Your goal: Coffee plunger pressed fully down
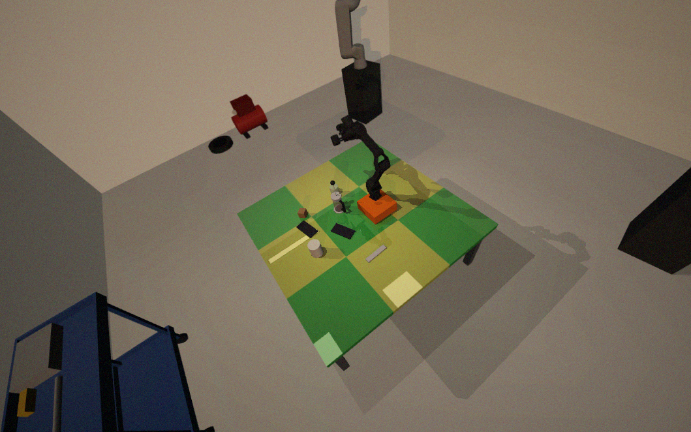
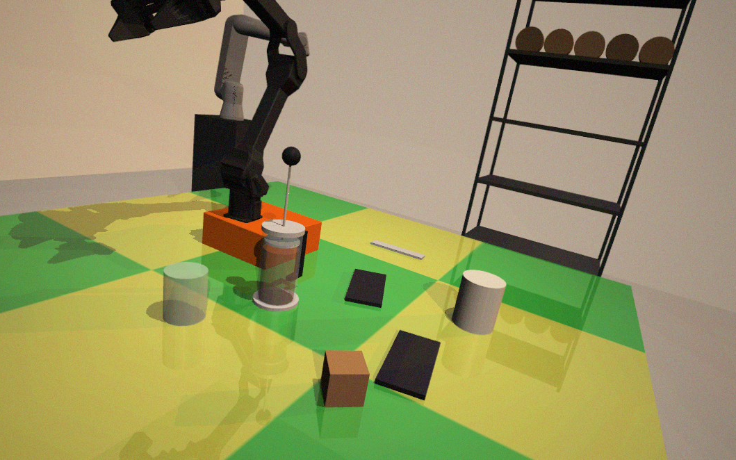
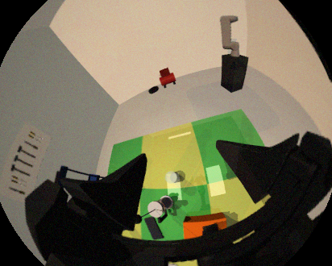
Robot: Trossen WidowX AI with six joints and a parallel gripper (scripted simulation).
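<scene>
Right now the coffee press is 21 cm ahead of my gripper tip, 14 cm to the left of it and 28 cm below it. Also, from my gripper tip: brown cube 41 cm ahead, 4 cm to the right, 38 cm below; then grey bar 31 cm ahead, 57 cm to the left, 41 cm below.
</scene>
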